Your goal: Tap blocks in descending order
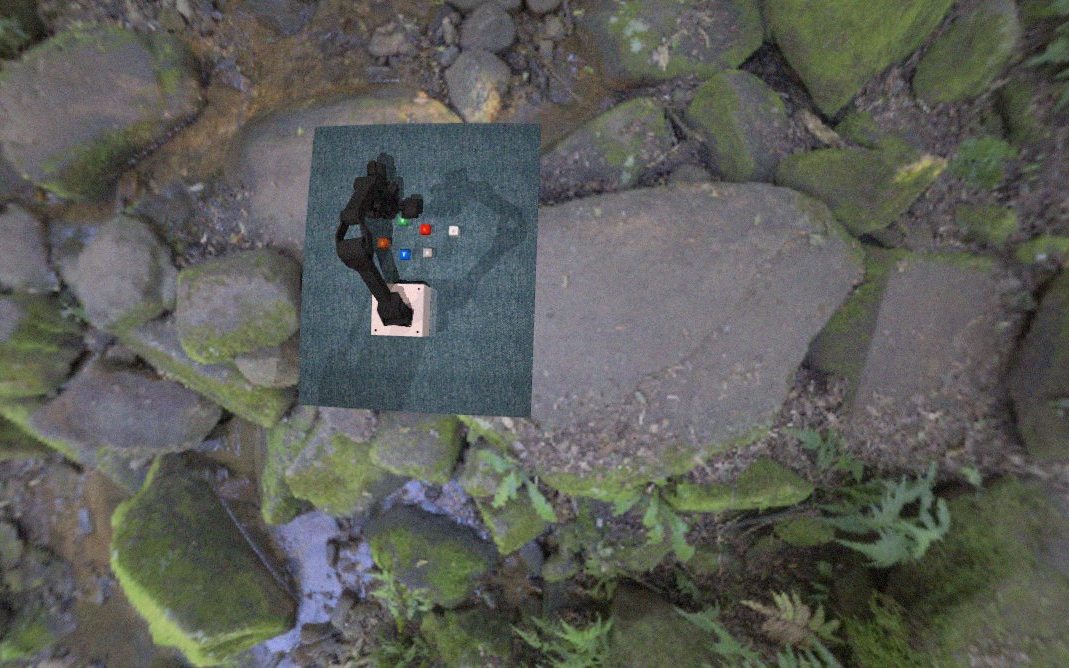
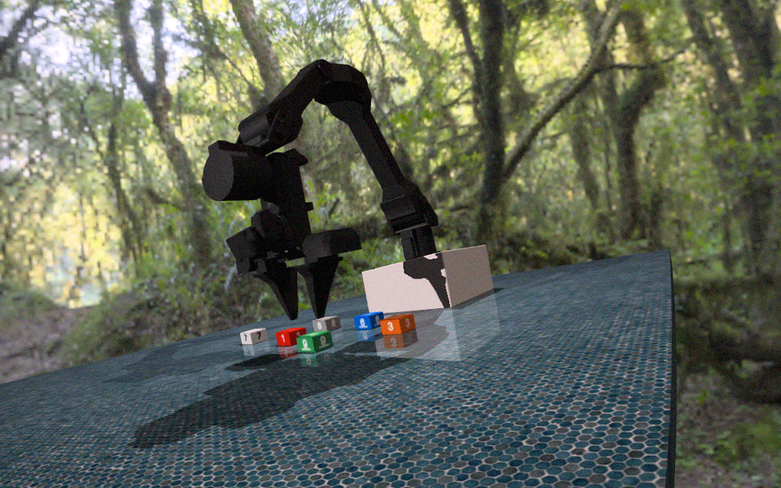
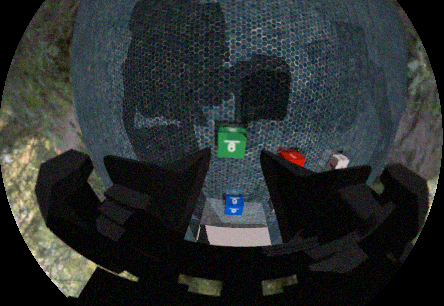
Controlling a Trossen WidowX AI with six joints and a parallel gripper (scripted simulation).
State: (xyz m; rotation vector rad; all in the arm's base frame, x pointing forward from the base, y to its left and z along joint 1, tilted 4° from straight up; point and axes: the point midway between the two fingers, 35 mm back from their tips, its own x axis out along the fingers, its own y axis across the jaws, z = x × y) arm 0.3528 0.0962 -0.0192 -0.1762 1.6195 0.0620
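Right now my gripper tip is 30 mm above the green block. Also, from my gripper tip: blue block 130 mm behind, 30 mm to the right, 30 mm below; red block 90 mm to the right, 30 mm below, 20 mm behind; orange block 100 mm behind, 60 mm to the left, 30 mm below.
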